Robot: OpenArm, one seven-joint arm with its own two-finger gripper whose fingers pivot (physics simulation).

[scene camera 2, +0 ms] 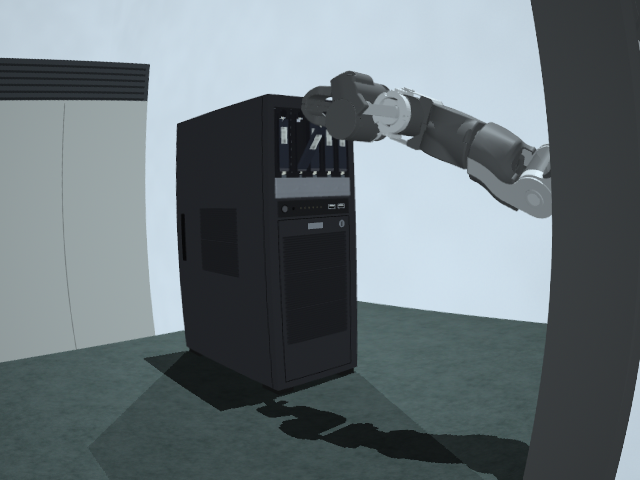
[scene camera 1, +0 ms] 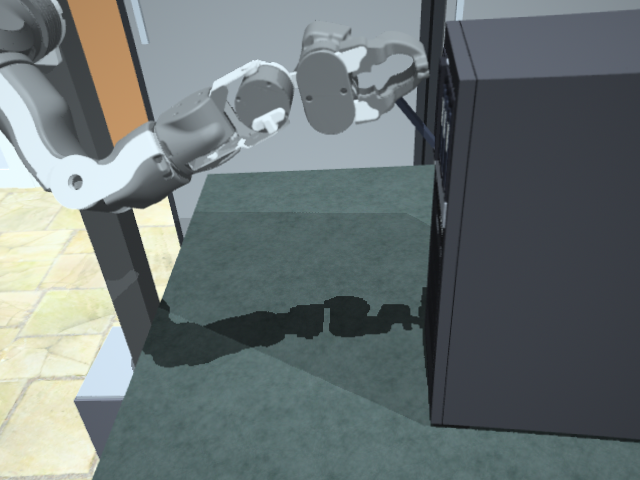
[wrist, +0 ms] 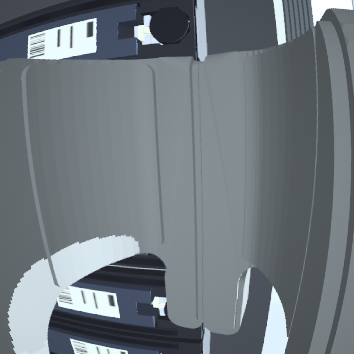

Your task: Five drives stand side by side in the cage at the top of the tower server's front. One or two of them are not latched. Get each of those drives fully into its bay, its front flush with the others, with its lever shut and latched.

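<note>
The tower server [scene camera 1: 547, 258] [scene camera 2: 222, 175] stands upright, its drive cage at the top front. The second drive from the left in scene camera 2 has its lever [scene camera 1: 416, 121] [scene camera 2: 310, 151] swung out, hinged at the bottom and slanting up and outward. The leftmost drive [scene camera 2: 283, 152] [wrist: 112, 37] has its lever shut; the levers of the fourth [scene camera 2: 329, 155] and fifth [scene camera 2: 342, 155] also look shut. My gripper [scene camera 1: 424, 72] [scene camera 2: 306, 107] [wrist: 217, 198] is shut and empty, close before the cage's upper part. The lever's upper end is hidden by the fingers; contact cannot be told.
The green table [scene camera 1: 268, 413] [scene camera 2: 439, 351] carries the server. A dark post [scene camera 2: 584, 232] stands at the right in scene camera 2. A pale cabinet [scene camera 2: 108, 217] stands behind the server at the left. A grey box [scene camera 1: 105, 369] is beside the table's left edge.
</note>
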